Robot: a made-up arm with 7 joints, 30 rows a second.
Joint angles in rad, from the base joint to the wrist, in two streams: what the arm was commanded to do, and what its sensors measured. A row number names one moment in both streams.
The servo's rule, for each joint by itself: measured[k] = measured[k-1] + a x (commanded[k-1-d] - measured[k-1]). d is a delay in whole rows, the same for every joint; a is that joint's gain. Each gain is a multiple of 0.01, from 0.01 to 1. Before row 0 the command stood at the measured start. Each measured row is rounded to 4 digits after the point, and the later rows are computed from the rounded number. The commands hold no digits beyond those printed.
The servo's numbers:
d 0
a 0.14 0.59 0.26 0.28 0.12 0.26 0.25
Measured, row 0:
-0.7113, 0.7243, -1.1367, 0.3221, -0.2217, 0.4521, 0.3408
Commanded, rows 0 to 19:
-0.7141, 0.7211, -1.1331, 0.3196, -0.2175, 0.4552, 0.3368
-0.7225, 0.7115, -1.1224, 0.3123, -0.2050, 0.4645, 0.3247
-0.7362, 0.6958, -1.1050, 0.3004, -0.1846, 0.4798, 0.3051
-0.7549, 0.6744, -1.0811, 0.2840, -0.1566, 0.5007, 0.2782
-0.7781, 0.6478, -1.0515, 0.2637, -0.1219, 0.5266, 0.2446
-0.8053, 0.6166, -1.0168, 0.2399, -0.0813, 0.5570, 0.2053
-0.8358, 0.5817, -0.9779, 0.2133, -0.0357, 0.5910, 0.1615
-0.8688, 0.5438, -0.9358, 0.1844, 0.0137, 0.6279, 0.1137
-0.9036, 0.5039, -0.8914, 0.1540, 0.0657, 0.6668, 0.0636
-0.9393, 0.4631, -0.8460, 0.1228, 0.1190, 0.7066, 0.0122
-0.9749, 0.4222, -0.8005, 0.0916, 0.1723, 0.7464, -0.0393
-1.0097, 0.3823, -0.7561, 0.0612, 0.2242, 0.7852, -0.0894
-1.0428, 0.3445, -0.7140, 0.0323, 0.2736, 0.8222, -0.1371
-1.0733, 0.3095, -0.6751, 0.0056, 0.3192, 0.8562, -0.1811
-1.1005, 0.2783, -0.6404, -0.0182, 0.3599, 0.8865, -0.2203
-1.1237, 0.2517, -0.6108, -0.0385, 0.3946, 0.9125, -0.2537
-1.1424, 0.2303, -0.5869, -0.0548, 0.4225, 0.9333, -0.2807
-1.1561, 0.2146, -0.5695, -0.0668, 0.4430, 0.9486, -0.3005
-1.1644, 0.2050, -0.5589, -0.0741, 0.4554, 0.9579, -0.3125
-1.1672, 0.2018, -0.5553, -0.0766, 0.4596, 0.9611, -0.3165
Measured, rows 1 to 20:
-0.7117, 0.7224, -1.1358, 0.3214, -0.2212, 0.4529, 0.3398
-0.7132, 0.7160, -1.1323, 0.3189, -0.2193, 0.4559, 0.3360
-0.7164, 0.7041, -1.1252, 0.3137, -0.2151, 0.4621, 0.3283
-0.7218, 0.6866, -1.1137, 0.3054, -0.2081, 0.4721, 0.3158
-0.7297, 0.6637, -1.0975, 0.2937, -0.1978, 0.4863, 0.2980
-0.7403, 0.6359, -1.0765, 0.2786, -0.1838, 0.5047, 0.2748
-0.7537, 0.6039, -1.0509, 0.2603, -0.1660, 0.5271, 0.2465
-0.7698, 0.5684, -1.0210, 0.2390, -0.1444, 0.5533, 0.2133
-0.7885, 0.5303, -0.9873, 0.2152, -0.1192, 0.5828, 0.1759
-0.8096, 0.4907, -0.9506, 0.1893, -0.0906, 0.6150, 0.1350
-0.8327, 0.4503, -0.9116, 0.1619, -0.0591, 0.6492, 0.0914
-0.8575, 0.4102, -0.8712, 0.1337, -0.0251, 0.6846, 0.0462
-0.8834, 0.3714, -0.8303, 0.1053, 0.0107, 0.7204, 0.0004
-0.9100, 0.3349, -0.7899, 0.0774, 0.0477, 0.7557, -0.0450
-0.9367, 0.3015, -0.7510, 0.0506, 0.0852, 0.7897, -0.0888
-0.9629, 0.2721, -0.7145, 0.0257, 0.1223, 0.8216, -0.1300
-0.9880, 0.2474, -0.6813, 0.0032, 0.1583, 0.8506, -0.1677
-1.0115, 0.2280, -0.6522, -0.0164, 0.1925, 0.8761, -0.2009
-1.0329, 0.2144, -0.6279, -0.0326, 0.2240, 0.8974, -0.2288
-1.0517, 0.2070, -0.6090, -0.0449, 0.2523, 0.9140, -0.2507

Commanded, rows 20 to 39:
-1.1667, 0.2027, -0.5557, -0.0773, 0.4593, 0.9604, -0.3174
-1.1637, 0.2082, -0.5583, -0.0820, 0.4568, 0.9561, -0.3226
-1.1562, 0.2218, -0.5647, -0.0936, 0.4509, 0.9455, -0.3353
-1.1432, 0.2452, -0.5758, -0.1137, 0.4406, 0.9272, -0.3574
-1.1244, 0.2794, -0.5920, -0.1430, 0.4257, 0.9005, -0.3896
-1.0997, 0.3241, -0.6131, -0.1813, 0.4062, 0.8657, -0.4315
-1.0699, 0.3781, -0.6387, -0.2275, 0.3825, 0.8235, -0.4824
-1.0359, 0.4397, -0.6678, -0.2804, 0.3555, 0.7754, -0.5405
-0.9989, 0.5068, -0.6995, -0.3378, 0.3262, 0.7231, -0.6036
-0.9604, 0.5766, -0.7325, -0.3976, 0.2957, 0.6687, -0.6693
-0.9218, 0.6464, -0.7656, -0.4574, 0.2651, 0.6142, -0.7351
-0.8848, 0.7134, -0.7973, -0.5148, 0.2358, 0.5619, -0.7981
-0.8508, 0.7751, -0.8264, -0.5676, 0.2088, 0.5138, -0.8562
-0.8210, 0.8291, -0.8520, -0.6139, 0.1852, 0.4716, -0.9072
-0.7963, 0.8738, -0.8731, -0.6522, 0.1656, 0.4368, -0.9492
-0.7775, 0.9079, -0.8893, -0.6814, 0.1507, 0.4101, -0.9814
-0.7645, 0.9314, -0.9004, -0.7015, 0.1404, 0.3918, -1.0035
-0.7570, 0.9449, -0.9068, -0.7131, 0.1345, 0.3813, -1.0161
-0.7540, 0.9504, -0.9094, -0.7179, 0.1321, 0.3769, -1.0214
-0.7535, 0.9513, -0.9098, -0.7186, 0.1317, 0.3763, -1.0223
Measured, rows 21 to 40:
-1.0678, 0.2045, -0.5951, -0.0540, 0.2771, 0.9261, -0.2674
-1.0812, 0.2067, -0.5855, -0.0618, 0.2987, 0.9339, -0.2812
-1.0917, 0.2156, -0.5801, -0.0707, 0.3170, 0.9369, -0.2947
-1.0989, 0.2331, -0.5790, -0.0827, 0.3318, 0.9344, -0.3104
-1.1025, 0.2604, -0.5824, -0.0996, 0.3431, 0.9256, -0.3302
-1.1021, 0.2980, -0.5904, -0.1225, 0.3507, 0.9100, -0.3555
-1.0976, 0.3453, -0.6030, -0.1519, 0.3545, 0.8875, -0.3872
-1.0890, 0.4010, -0.6198, -0.1879, 0.3546, 0.8584, -0.4255
-1.0764, 0.4634, -0.6405, -0.2299, 0.3512, 0.8232, -0.4700
-1.0602, 0.5302, -0.6644, -0.2769, 0.3445, 0.7830, -0.5198
-1.0408, 0.5988, -0.6907, -0.3274, 0.3350, 0.7391, -0.5736
-1.0190, 0.6664, -0.7184, -0.3799, 0.3231, 0.6930, -0.6297
-0.9955, 0.7305, -0.7465, -0.4325, 0.3094, 0.6464, -0.6863
-0.9711, 0.7887, -0.7739, -0.4833, 0.2945, 0.6010, -0.7415
-0.9466, 0.8389, -0.7997, -0.5306, 0.2790, 0.5583, -0.7934
-0.9229, 0.8796, -0.8230, -0.5728, 0.2636, 0.5198, -0.8404
-0.9007, 0.9102, -0.8431, -0.6088, 0.2488, 0.4865, -0.8812
-0.8806, 0.9307, -0.8597, -0.6380, 0.2351, 0.4591, -0.9149
-0.8629, 0.9423, -0.8726, -0.6604, 0.2227, 0.4377, -0.9415
-0.8476, 0.9476, -0.8823, -0.6767, 0.2118, 0.4217, -0.9617

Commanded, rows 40 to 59:
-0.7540, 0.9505, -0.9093, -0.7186, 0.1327, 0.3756, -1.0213
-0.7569, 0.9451, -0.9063, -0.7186, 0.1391, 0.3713, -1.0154
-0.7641, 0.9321, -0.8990, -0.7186, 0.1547, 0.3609, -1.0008
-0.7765, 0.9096, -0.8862, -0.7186, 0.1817, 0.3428, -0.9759
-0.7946, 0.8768, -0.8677, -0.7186, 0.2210, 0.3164, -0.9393
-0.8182, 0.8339, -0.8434, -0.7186, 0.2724, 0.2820, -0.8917
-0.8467, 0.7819, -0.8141, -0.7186, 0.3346, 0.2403, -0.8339
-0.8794, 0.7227, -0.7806, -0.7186, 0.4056, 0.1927, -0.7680
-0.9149, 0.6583, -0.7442, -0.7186, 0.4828, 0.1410, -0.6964
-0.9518, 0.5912, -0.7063, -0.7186, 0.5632, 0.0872, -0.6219
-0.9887, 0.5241, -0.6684, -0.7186, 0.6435, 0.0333, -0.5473
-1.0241, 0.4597, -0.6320, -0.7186, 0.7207, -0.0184, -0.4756
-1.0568, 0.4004, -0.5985, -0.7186, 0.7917, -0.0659, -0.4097
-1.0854, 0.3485, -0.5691, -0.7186, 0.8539, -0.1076, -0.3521
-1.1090, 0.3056, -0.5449, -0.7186, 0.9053, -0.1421, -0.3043
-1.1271, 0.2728, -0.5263, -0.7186, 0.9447, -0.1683, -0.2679
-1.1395, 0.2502, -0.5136, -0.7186, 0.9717, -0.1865, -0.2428
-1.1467, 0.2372, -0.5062, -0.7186, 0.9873, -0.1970, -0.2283
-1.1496, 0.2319, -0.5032, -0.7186, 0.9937, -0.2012, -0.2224
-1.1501, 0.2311, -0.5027, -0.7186, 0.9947, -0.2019, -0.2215
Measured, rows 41 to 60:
-0.8345, 0.9493, -0.8893, -0.6884, 0.2023, 0.4097, -0.9766
-0.8236, 0.9468, -0.8937, -0.6969, 0.1947, 0.3997, -0.9863
-0.8153, 0.9381, -0.8951, -0.7030, 0.1899, 0.3896, -0.9899
-0.8099, 0.9213, -0.8928, -0.7074, 0.1889, 0.3774, -0.9864
-0.8078, 0.8950, -0.8863, -0.7105, 0.1928, 0.3615, -0.9746
-0.8093, 0.8590, -0.8751, -0.7128, 0.2024, 0.3408, -0.9539
-0.8145, 0.8135, -0.8592, -0.7144, 0.2183, 0.3147, -0.9239
-0.8236, 0.7599, -0.8388, -0.7156, 0.2408, 0.2830, -0.8849
-0.8364, 0.7000, -0.8142, -0.7164, 0.2698, 0.2461, -0.8378
-0.8526, 0.6358, -0.7861, -0.7170, 0.3050, 0.2048, -0.7838
-0.8717, 0.5699, -0.7555, -0.7174, 0.3456, 0.1602, -0.7247
-0.8930, 0.5049, -0.7234, -0.7177, 0.3906, 0.1138, -0.6624
-0.9159, 0.4432, -0.6909, -0.7180, 0.4387, 0.0671, -0.5992
-0.9396, 0.3873, -0.6592, -0.7182, 0.4885, 0.0217, -0.5374
-0.9633, 0.3391, -0.6295, -0.7183, 0.5385, -0.0209, -0.4791
-0.9862, 0.3000, -0.6027, -0.7184, 0.5872, -0.0592, -0.4263
-1.0077, 0.2706, -0.5795, -0.7185, 0.6333, -0.0923, -0.3804
-1.0272, 0.2509, -0.5604, -0.7185, 0.6758, -0.1195, -0.3424
-1.0443, 0.2397, -0.5455, -0.7185, 0.7139, -0.1407, -0.3124
-1.0591, 0.2346, -0.5344, -0.7185, 0.7476, -0.1566, -0.2897

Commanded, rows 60 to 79:
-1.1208, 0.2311, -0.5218, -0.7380, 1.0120, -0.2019, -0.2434
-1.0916, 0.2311, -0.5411, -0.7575, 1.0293, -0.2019, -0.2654
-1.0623, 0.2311, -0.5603, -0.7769, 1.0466, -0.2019, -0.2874
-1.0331, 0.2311, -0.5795, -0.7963, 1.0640, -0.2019, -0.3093
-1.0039, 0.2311, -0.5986, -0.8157, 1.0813, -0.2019, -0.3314
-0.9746, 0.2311, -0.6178, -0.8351, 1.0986, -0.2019, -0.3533
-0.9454, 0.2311, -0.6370, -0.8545, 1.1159, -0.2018, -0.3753
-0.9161, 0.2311, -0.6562, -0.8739, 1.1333, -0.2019, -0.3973
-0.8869, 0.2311, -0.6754, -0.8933, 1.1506, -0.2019, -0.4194
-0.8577, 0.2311, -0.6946, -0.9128, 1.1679, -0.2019, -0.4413
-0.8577, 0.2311, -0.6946, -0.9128, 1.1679, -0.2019, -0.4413
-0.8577, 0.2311, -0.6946, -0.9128, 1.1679, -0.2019, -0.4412
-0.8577, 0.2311, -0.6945, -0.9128, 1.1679, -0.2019, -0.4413
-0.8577, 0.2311, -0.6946, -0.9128, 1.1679, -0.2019, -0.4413
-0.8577, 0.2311, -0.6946, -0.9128, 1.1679, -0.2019, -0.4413
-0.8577, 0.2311, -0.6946, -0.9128, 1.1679, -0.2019, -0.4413
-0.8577, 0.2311, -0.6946, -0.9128, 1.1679, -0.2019, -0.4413
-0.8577, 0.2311, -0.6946, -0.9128, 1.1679, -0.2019, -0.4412
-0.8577, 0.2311, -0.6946, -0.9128, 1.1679, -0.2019, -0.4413
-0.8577, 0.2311, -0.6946, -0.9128, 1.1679, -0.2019, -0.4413
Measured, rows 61 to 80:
-1.0677, 0.2325, -0.5311, -0.7240, 0.7793, -0.1684, -0.2781
-1.0710, 0.2317, -0.5337, -0.7334, 0.8093, -0.1771, -0.2749
-1.0698, 0.2313, -0.5406, -0.7456, 0.8378, -0.1835, -0.2780
-1.0647, 0.2312, -0.5507, -0.7598, 0.8649, -0.1883, -0.2858
-1.0562, 0.2311, -0.5632, -0.7755, 0.8909, -0.1918, -0.2972
-1.0448, 0.2311, -0.5774, -0.7922, 0.9158, -0.1944, -0.3112
-1.0309, 0.2311, -0.5929, -0.8096, 0.9398, -0.1963, -0.3272
-1.0148, 0.2311, -0.6094, -0.8276, 0.9630, -0.1978, -0.3447
-0.9969, 0.2311, -0.6266, -0.8460, 0.9855, -0.1989, -0.3634
-0.9774, 0.2311, -0.6443, -0.8647, 1.0074, -0.1997, -0.3829
-0.9606, 0.2311, -0.6574, -0.8782, 1.0267, -0.2003, -0.3975
-0.9462, 0.2311, -0.6671, -0.8879, 1.0436, -0.2007, -0.4084
-0.9338, 0.2311, -0.6742, -0.8949, 1.0585, -0.2010, -0.4166
-0.9231, 0.2311, -0.6795, -0.8999, 1.0716, -0.2012, -0.4228
-0.9139, 0.2311, -0.6834, -0.9035, 1.0832, -0.2014, -0.4274
-0.9060, 0.2311, -0.6863, -0.9061, 1.0934, -0.2015, -0.4309
-0.8992, 0.2311, -0.6885, -0.9080, 1.1023, -0.2016, -0.4335
-0.8934, 0.2311, -0.6901, -0.9093, 1.1102, -0.2017, -0.4354
-0.8884, 0.2311, -0.6913, -0.9103, 1.1171, -0.2018, -0.4369
-0.8841, 0.2311, -0.6922, -0.9110, 1.1232, -0.2018, -0.4380

